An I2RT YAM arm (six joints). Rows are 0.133 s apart.
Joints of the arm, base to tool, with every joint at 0 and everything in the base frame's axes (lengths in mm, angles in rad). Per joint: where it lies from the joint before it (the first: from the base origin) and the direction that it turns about. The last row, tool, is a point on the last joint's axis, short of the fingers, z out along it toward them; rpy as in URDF.
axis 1: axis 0 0 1 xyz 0.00 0.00 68.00
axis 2: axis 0 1 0 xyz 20.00 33.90 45.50
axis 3: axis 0 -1 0 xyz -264.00 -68.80 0.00
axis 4: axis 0 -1 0 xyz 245.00 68.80 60.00
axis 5: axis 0 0 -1 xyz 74.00 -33.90 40.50
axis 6: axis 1 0 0 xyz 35.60 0.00 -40.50
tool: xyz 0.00 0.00 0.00 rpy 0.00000 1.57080 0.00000
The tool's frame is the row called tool.
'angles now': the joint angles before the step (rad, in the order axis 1, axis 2, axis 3, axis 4, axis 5, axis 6). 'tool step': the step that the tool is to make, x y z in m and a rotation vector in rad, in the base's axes. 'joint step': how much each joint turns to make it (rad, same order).
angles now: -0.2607 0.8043 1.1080 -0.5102 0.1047 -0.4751
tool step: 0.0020 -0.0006 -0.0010 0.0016 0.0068 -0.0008
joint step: -0.0003 0.0070 -0.0001 0.0001 0.0006 -0.0001
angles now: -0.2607 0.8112 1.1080 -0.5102 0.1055 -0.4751
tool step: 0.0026 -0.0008 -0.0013 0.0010 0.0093 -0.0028
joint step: 0.0000 0.0092 0.0001 0.0000 0.0031 -0.0008
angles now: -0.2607 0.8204 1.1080 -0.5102 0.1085 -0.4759
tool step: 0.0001 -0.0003 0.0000 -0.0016 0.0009 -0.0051
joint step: -0.0006 0.0008 0.0003 0.0001 0.0048 -0.0007
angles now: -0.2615 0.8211 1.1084 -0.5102 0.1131 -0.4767
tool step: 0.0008 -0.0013 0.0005 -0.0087 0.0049 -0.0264
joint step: -0.0005 0.0056 0.0042 -0.0005 0.0274 -0.0037
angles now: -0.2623 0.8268 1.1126 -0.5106 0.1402 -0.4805
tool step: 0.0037 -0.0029 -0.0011 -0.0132 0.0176 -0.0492
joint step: -0.0002 0.0170 0.0040 0.0003 0.0517 -0.0057
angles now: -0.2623 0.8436 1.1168 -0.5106 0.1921 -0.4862
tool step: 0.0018 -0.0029 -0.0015 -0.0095 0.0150 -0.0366
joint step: -0.0071 0.0096 0.0001 -0.0013 0.0318 -0.0058
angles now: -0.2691 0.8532 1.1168 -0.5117 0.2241 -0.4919
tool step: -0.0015 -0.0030 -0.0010 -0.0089 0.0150 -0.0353
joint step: -0.0144 -0.0001 0.0002 -0.0105 0.0234 -0.0072
